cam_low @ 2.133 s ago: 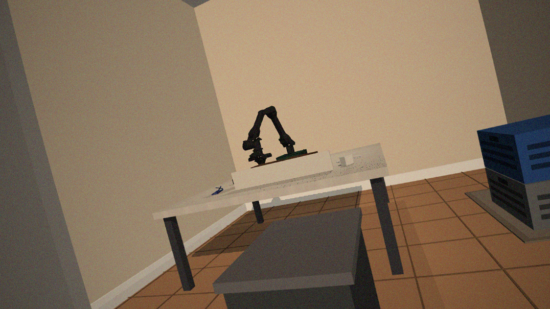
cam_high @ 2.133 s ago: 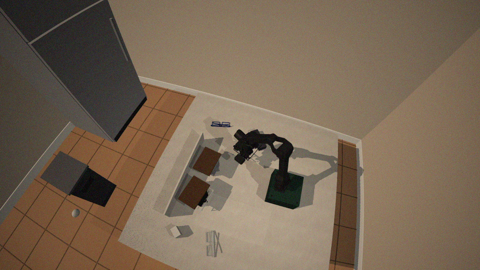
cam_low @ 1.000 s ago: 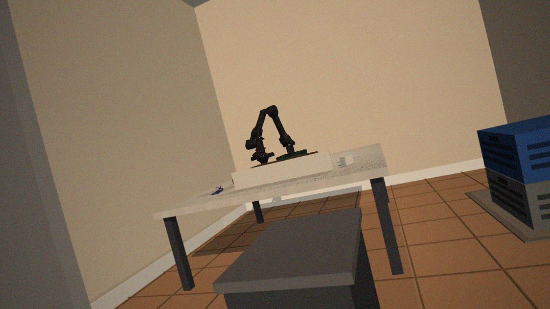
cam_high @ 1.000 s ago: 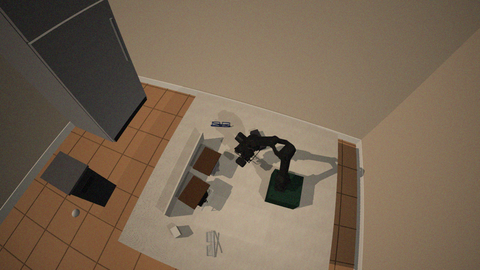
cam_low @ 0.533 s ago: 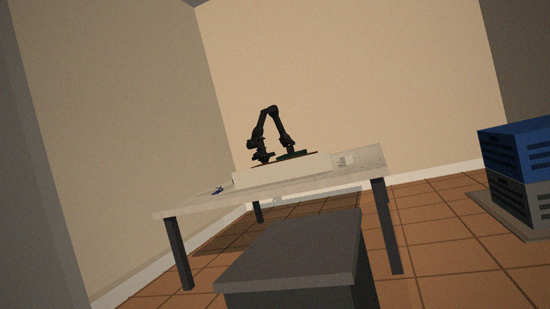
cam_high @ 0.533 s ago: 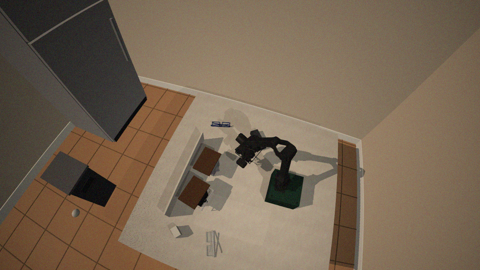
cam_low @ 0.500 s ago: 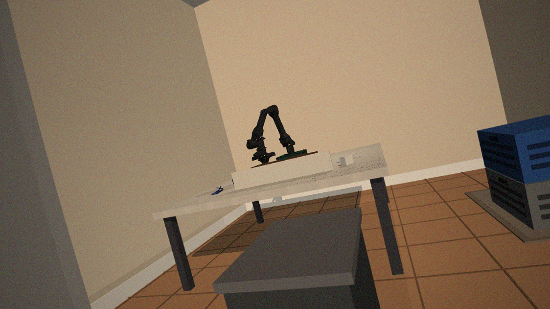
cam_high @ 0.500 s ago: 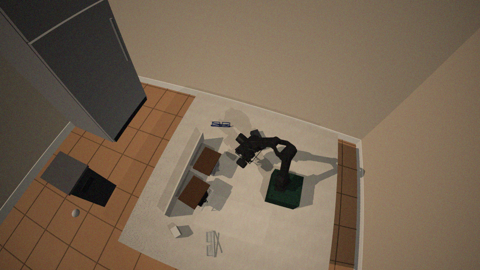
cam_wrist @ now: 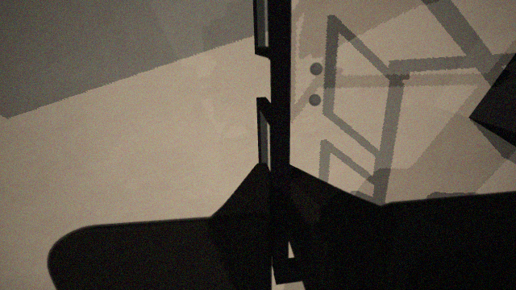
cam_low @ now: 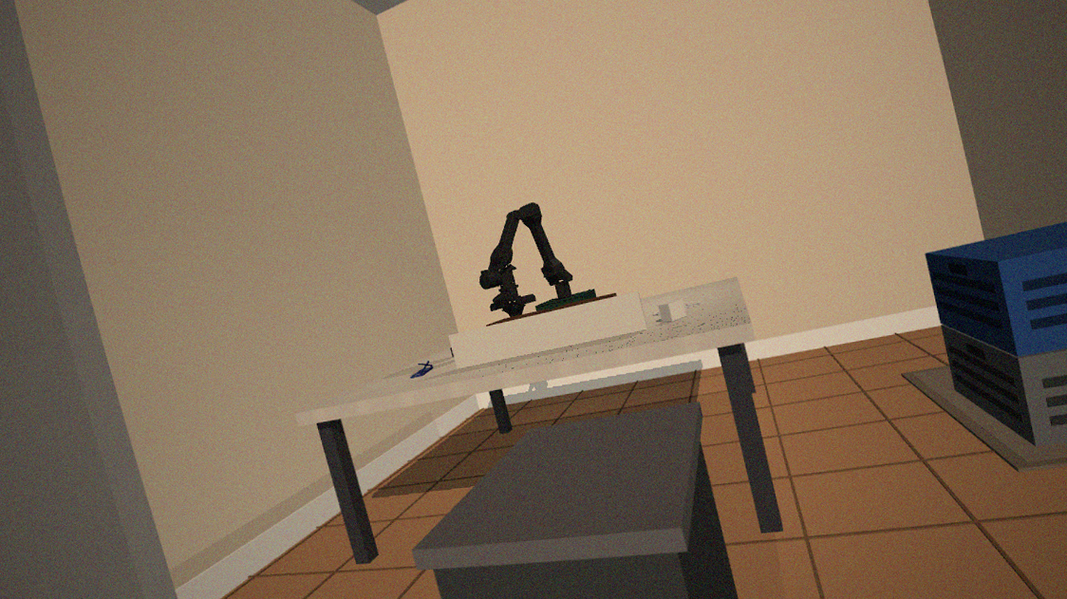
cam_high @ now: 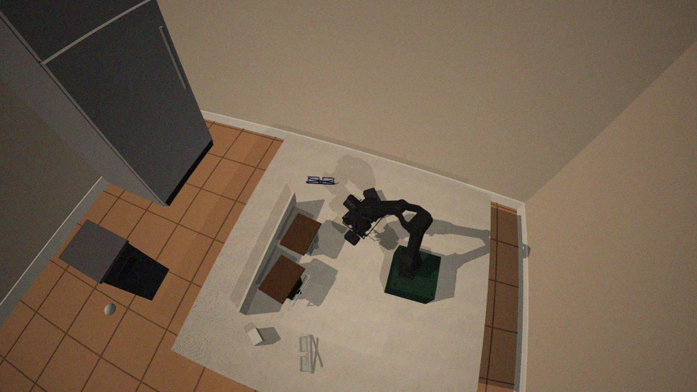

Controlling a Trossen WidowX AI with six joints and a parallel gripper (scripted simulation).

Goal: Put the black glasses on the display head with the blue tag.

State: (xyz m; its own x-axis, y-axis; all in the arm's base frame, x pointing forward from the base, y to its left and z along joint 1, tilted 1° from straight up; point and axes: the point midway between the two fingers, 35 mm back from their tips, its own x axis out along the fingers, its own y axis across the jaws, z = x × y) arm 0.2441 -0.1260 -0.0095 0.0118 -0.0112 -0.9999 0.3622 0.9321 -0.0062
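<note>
The small grey stand is 70 mm ahead of my gripper tip, 100 mm to the right of it and 40 mm below it. Also, from my gripper tip: white backboard (360 mm ahead, 220 mm to the left, 10 mm below); then white cube (270 mm ahead, 580 mm to the left, 40 mm below); then dark case (20 mm behind, 210 mm to the right, 40 mm below).
</note>
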